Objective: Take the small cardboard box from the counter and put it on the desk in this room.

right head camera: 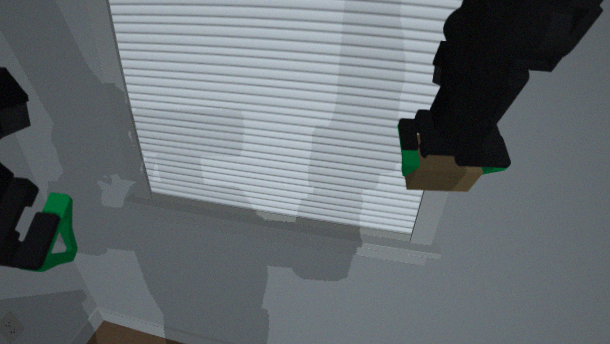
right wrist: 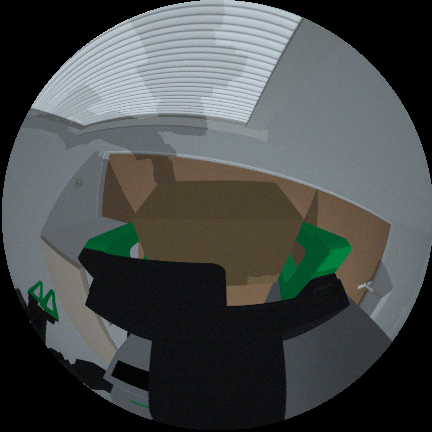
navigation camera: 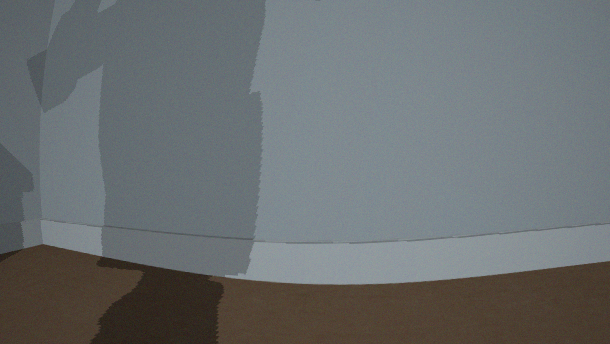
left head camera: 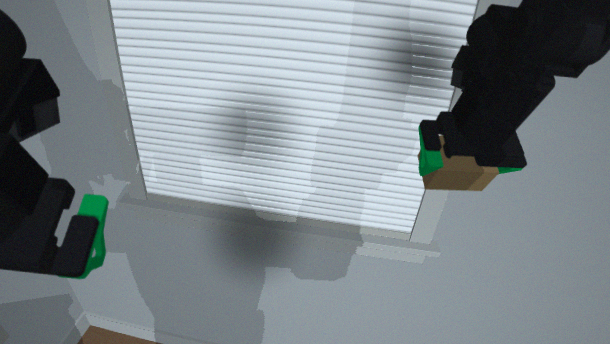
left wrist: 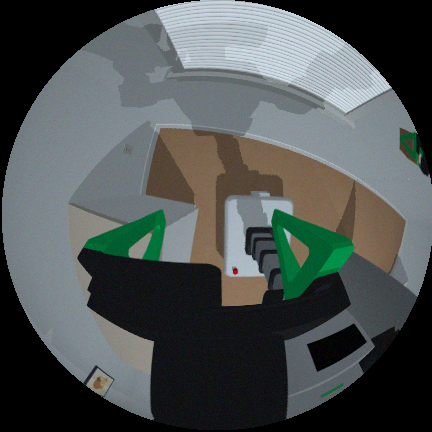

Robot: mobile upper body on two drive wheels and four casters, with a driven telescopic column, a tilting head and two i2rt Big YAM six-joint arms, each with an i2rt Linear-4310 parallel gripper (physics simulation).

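Observation:
The small cardboard box is held off any surface, in front of the wall in both head views. My right gripper is shut on it, with a green finger on each side. Box and gripper also show at the right edge of the left wrist view. My left gripper is open and empty; its far finger is hidden in the head views. A beige-topped piece of furniture stands at the left of both wrist views; I cannot tell if it is the desk. The counter is not recognisable.
A window with white blinds is in the wall ahead. A white baseboard runs along the wall's foot. The white robot base shows below the left gripper. A dark grey surface lies at the right.

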